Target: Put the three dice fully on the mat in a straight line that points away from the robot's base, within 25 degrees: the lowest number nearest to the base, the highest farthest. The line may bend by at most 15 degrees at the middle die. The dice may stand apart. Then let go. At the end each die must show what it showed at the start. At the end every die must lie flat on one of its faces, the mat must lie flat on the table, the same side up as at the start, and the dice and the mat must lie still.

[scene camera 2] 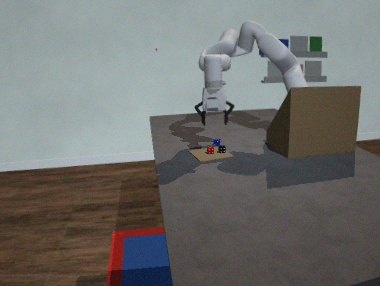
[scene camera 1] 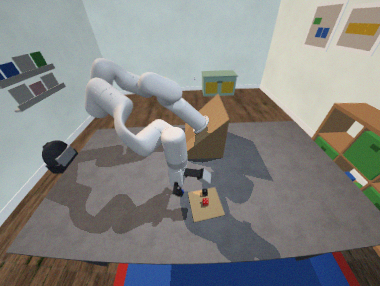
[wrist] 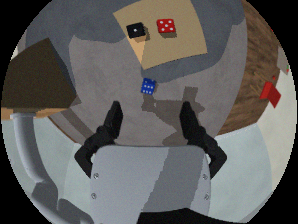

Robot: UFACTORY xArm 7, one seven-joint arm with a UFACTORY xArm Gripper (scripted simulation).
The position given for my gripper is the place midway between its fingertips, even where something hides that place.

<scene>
I see my gripper [scene camera 2: 214,124] and a tan mat [scene camera 1: 199,212].
My gripper is seen too in the wrist view [wrist: 151,108].
</scene>
